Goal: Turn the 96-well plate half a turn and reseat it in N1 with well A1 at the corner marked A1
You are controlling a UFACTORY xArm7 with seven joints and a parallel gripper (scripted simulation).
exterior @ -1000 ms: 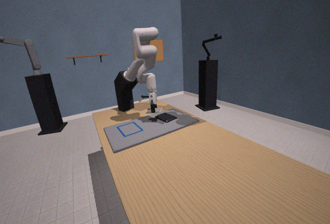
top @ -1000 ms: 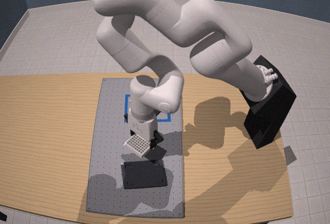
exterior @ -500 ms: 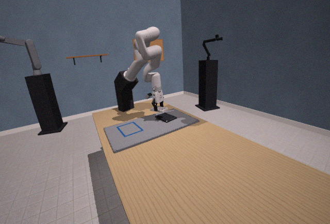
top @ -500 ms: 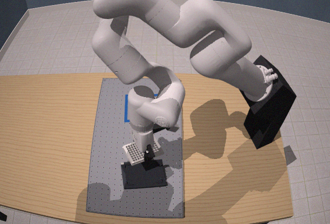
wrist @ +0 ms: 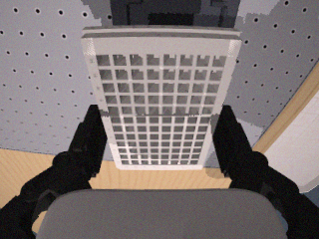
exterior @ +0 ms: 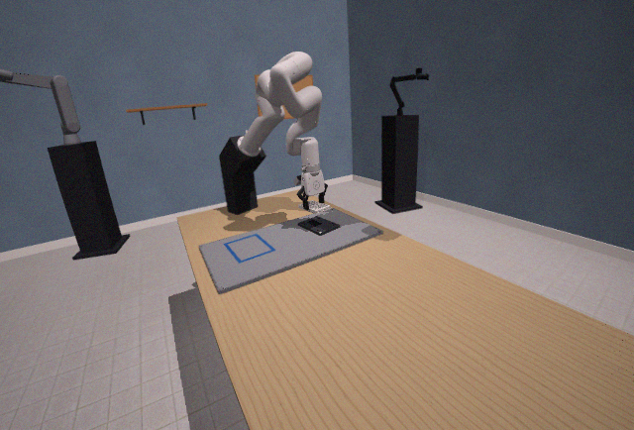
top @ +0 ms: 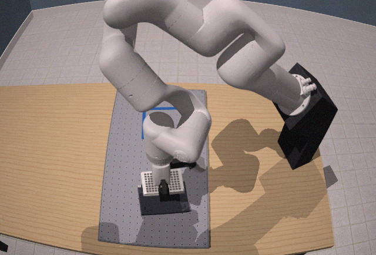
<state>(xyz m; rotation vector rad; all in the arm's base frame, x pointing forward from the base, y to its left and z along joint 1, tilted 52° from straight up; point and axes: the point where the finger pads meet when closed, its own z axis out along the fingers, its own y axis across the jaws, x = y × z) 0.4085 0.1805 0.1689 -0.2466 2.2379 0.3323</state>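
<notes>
Right now the dark plate nest N1 is 2 cm to the left of my hand and 10 cm below it. The rest, counted from my hand: white 96-well plate: 1 cm below.
</notes>
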